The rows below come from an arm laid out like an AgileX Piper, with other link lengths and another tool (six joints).
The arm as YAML. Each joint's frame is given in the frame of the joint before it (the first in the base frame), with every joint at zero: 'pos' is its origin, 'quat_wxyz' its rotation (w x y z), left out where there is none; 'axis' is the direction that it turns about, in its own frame. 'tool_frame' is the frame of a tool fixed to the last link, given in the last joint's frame.
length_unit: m
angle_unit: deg
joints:
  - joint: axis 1
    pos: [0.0, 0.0, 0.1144]
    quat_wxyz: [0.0, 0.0, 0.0, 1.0]
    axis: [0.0, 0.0, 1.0]
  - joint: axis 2
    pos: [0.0, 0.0, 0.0]
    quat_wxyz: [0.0, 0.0, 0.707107, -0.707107]
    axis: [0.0, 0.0, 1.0]
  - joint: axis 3
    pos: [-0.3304, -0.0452, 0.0]
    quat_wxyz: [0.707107, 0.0, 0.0, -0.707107]
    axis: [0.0, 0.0, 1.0]
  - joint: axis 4
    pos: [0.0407, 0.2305, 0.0]
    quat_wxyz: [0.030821, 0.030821, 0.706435, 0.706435]
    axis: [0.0, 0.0, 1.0]
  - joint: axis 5
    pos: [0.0, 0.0, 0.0]
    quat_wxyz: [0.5, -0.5, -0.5, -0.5]
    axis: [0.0, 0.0, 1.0]
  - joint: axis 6
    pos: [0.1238, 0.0, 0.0]
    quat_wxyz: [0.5, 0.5, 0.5, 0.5]
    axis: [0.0, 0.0, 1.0]
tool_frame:
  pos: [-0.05, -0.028, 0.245]
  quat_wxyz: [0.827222, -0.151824, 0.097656, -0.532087]
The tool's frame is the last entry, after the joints.
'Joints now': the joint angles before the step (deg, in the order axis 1, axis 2, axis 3, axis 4, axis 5, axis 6). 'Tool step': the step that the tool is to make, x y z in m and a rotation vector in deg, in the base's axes. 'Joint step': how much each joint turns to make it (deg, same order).
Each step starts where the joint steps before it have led.
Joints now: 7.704 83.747 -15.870 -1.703 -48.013 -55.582
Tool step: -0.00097 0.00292 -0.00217 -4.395 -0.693 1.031
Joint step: 0.000 -0.001 -0.001 0.196 0.003 -4.696
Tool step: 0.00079 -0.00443 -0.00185 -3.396 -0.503 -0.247
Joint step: 0.000 0.002 0.002 1.507 -0.006 -4.263
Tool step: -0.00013 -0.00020 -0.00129 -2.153 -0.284 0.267
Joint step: 0.000 -0.001 -0.002 0.403 0.004 -2.437
